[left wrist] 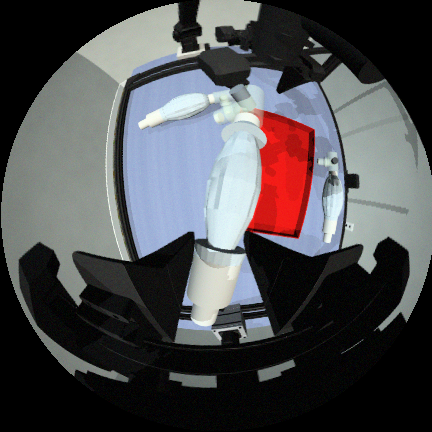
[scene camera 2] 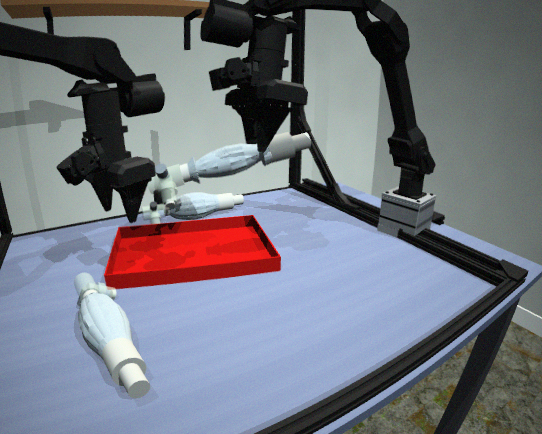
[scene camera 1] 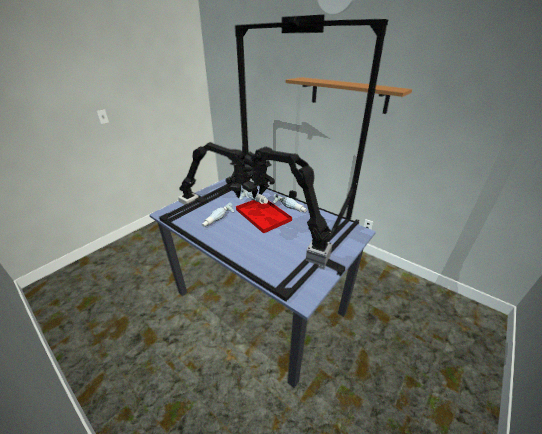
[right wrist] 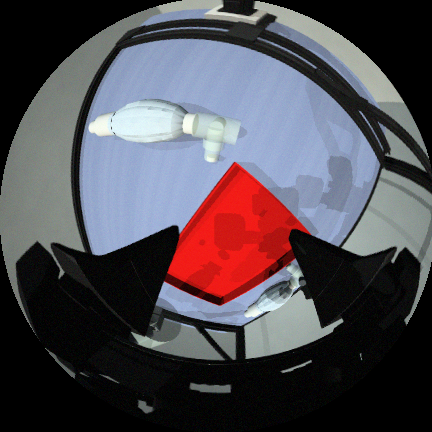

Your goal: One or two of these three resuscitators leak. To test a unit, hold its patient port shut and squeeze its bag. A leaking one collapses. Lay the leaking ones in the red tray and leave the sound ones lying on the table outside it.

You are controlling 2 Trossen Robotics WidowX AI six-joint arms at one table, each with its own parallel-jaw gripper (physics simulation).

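Places are measured from the left arm's base along level axes (x ahead, y left, z up), in millimetres.
Where they show: left gripper, fingertip midpoint: (left wrist: pixel 218 236) (scene camera 2: pixel 255 150) (scene camera 1: pixel 256 196); right gripper, fingertip midpoint: (left wrist: pixel 258 94) (scene camera 2: pixel 119 216) (scene camera 1: pixel 241 194) (right wrist: pixel 236 232); left arm's base, origin of the base link: (left wrist: pixel 229 334) (scene camera 2: pixel 409 193) (scene camera 1: pixel 319 246); right arm's base, origin of the base link: (left wrist: pixel 190 48) (scene camera 1: pixel 188 196).
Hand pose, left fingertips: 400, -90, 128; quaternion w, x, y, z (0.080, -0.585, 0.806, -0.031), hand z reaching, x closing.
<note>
Each offset is from my left fingertips to the top centre of the thing, as dx, dy, dz. "*": to the spot under its first point.
The red tray @[+47, -150, -194] (scene camera 1: pixel 279 225) (scene camera 2: pixel 200 276) (left wrist: pixel 286 210) (right wrist: pixel 200 240) lies on the table. My left gripper (scene camera 2: pixel 257 146) (left wrist: pixel 218 236) is shut on one resuscitator (scene camera 2: pixel 227 160) (left wrist: pixel 232 190), pinching its bag beside the thick white tail piece. The unit hangs above the table, its bag slim, its clear valve toward my right gripper in scene camera 2. My right gripper (scene camera 2: pixel 120 215) (right wrist: pixel 236 232) is open and empty above the tray's back left side. A second resuscitator @[+274, +12, -159] (scene camera 1: pixel 216 216) (scene camera 2: pixel 102 320) (left wrist: pixel 185 107) (right wrist: pixel 147 121) lies at the front left, its bag full. A third @[-61, -309, -159] (scene camera 1: pixel 294 204) (scene camera 2: pixel 197 205) (left wrist: pixel 331 200) (right wrist: pixel 274 297) lies behind the tray.
Black rails @[* +61, +295, -205] (scene camera 2: pixel 380 372) (scene camera 1: pixel 225 260) edge the table. A black overhead frame (scene camera 1: pixel 241 90) rises from its back. The two grippers hang close together in scene camera 1. An orange shelf (scene camera 1: pixel 345 86) is on the wall behind.
</note>
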